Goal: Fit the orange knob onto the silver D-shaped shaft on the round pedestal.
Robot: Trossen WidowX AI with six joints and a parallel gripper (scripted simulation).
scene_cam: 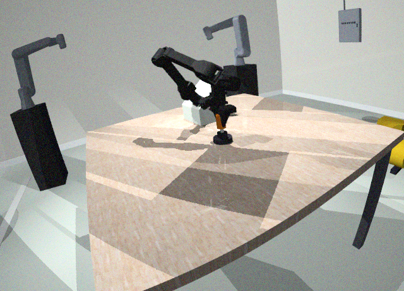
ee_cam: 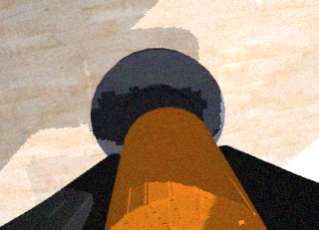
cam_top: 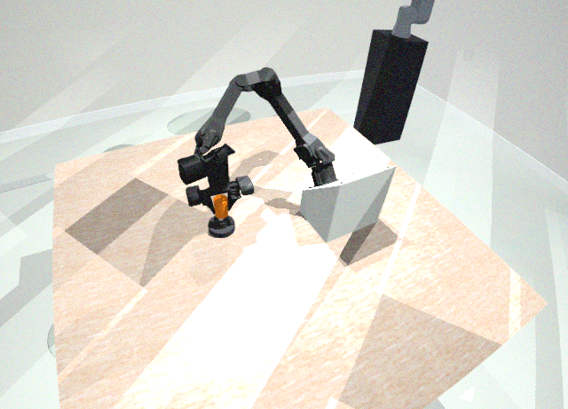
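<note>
My gripper tip is 3 cm below the orange knob. Round my gripper tip: round pedestal (4 cm below).
</note>
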